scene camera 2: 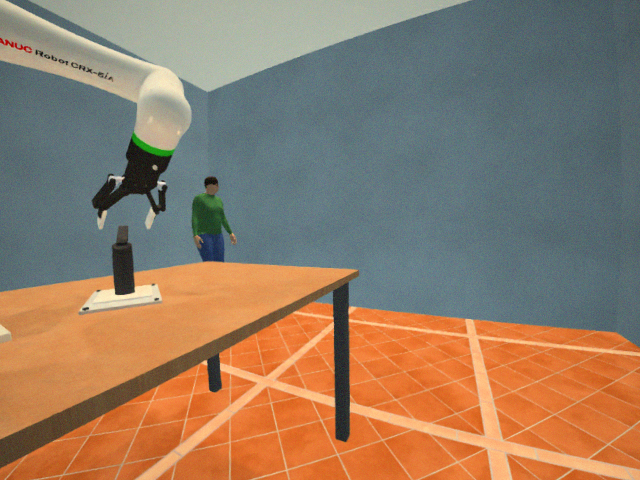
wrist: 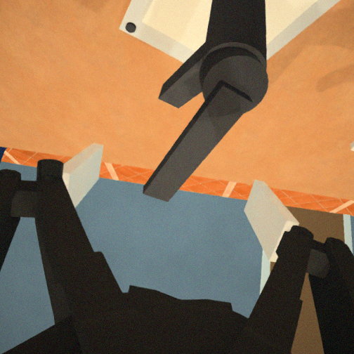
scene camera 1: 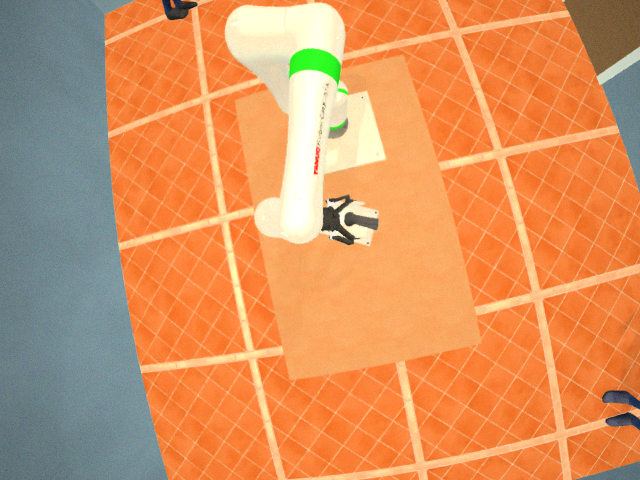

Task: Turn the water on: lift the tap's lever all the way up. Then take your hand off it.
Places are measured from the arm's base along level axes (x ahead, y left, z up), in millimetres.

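Pixels of known places: gripper, between the fingertips: (scene camera 2: 124, 225) (scene camera 1: 363, 220); arm's base, origin of its link: (scene camera 1: 333, 124).
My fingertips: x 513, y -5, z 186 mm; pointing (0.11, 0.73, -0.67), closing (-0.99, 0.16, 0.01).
Ahead of a thing's pixels: the offset from my fingertips to its top centre. "pt": to the spot under its first point. Level surfaces: height alone.
The black tap @[pt dx -20, dy -44, dz -43 mm] (scene camera 1: 350, 219) (scene camera 2: 123, 268) (wrist: 237, 75) stands upright on a white base plate (scene camera 1: 362, 237) (scene camera 2: 149, 298) (wrist: 159, 46). Its flat dark lever @[pt dx -10, dy -4, dz -26 mm] (scene camera 2: 122, 234) (wrist: 192, 150) slopes upward from the tap's head. In the wrist view the short spout (wrist: 180, 89) shows beside the lever, lower down. In scene camera 1 lever and spout overlap and are hard to tell apart. My gripper (scene camera 1: 355, 219) (scene camera 2: 125, 219) (wrist: 176, 178) is open and empty. Its pale fingertips stand wide apart, one on each side of the lever's free end in the wrist view, with gaps to it.
The tap's plate stands on the wooden table @[dz -201 mm] (scene camera 1: 382, 310) (scene camera 2: 232, 294). The white mounting plate (scene camera 1: 369, 139) of the arm lies on the same table. A person in a green top (scene camera 2: 209, 217) stands beyond the table.
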